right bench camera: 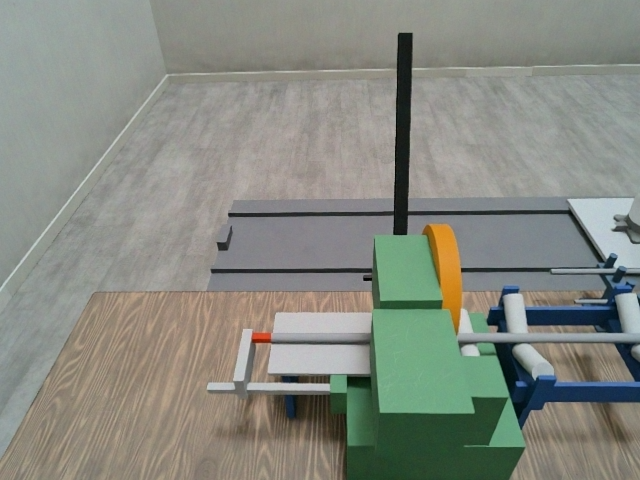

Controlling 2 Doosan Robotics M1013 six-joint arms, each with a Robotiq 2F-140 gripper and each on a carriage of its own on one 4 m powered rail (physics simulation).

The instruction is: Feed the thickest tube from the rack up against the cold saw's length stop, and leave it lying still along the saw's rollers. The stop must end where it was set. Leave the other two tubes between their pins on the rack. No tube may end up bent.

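A thick grey tube [558,337] lies along the white rollers [532,360] and passes through the green cold saw [421,356]. Its left stretch lies over the pale outfeed plate [320,358], and its left end meets the red tip [262,337] of the length stop [244,356], with no gap that I can make out. The tube looks straight. Two thinner tubes, one [573,271] above the other [589,301], show in part at the blue rack [616,276] at the right edge. Neither of my grippers shows in this view.
The saw's orange blade guard [449,273] and a tall black bar [403,134] stand up at the saw. The blue roller frame [584,391] runs off to the right. Behind the wooden bench [129,372] lies the grey rail [310,240], with a white carriage [599,217] at the right.
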